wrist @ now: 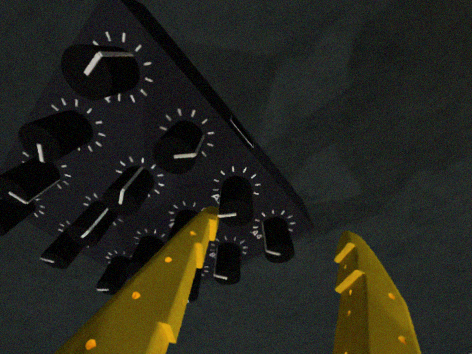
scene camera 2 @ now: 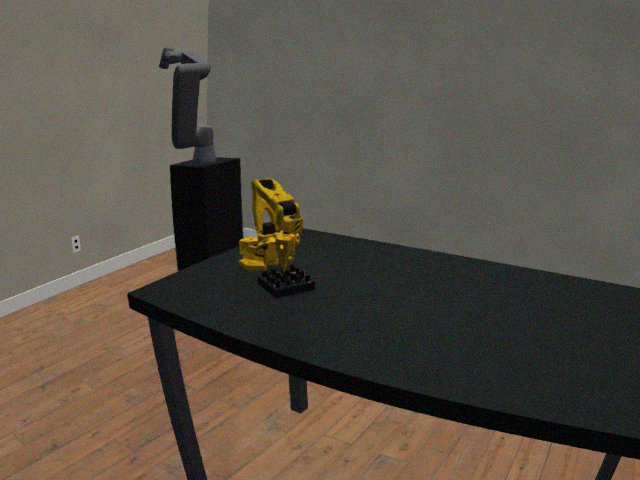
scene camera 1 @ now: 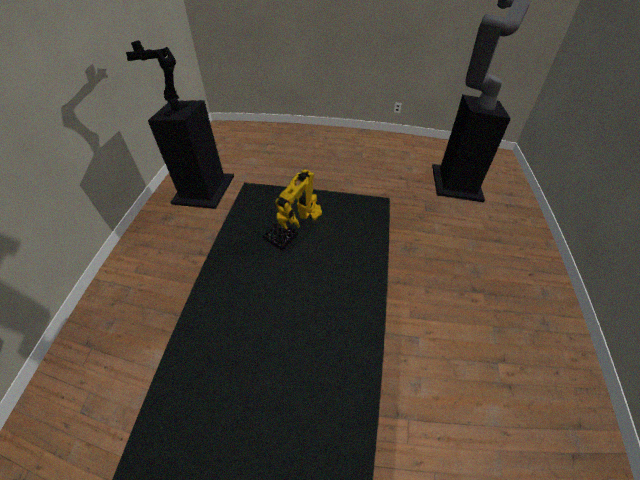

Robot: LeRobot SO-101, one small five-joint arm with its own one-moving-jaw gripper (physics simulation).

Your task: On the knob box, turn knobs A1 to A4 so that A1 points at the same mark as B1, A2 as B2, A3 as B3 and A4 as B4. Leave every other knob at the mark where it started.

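Where they show: hand at its tool point: (wrist: 218,220) (scene camera 2: 284,269) (scene camera 1: 287,228); arm's base at its link origin: (scene camera 2: 264,265) (scene camera 1: 309,215).
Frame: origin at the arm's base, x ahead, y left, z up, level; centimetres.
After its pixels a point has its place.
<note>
The black knob box (scene camera 1: 280,237) @(x 16.8, y -8.7, z 2.6 cm) (scene camera 2: 294,290) @(x 18.9, y -12.2, z 1.2 cm) (wrist: 140,117) @(x 10.1, y -10.4, z 2.3 cm) lies on the dark table, with several round knobs, white pointer lines and white marks around them. In the wrist view, a corner knob (wrist: 278,241) @(x 12.1, y -4.4, z 3.7 cm) shows between and beyond the jaw tips, and another knob (wrist: 236,197) @(x 10.9, y -6.6, z 3.7 cm) stands by the left jaw's tip. A third knob (wrist: 228,262) @(x 14.5, y -5.5, z 3.4 cm) shows between the jaws. The labels beside these begin with A; their numbers are too blurred to read surely. My yellow gripper (scene camera 1: 289,227) @(x 12.2, y -6.8, z 3.5 cm) (scene camera 2: 283,269) (wrist: 280,222) is open and empty at the box. Its left jaw hides some knobs.
The dark table (scene camera 1: 289,361) @(x 65.9, y 6.1, z 0.0 cm) (scene camera 2: 439,330) @(x 57.3, y -13.2, z 0.0 cm) carries my yellow arm (scene camera 1: 294,193) @(x 10.3, y -2.9, z 21.9 cm) (scene camera 2: 273,198) @(x 10.1, y -7.7, z 21.9 cm) and the box. Off the table stand a black arm (scene camera 1: 168,72) on a black pedestal (scene camera 1: 188,155) and a grey arm (scene camera 1: 480,51) (scene camera 2: 186,105) on another pedestal (scene camera 1: 473,149) (scene camera 2: 206,211).
</note>
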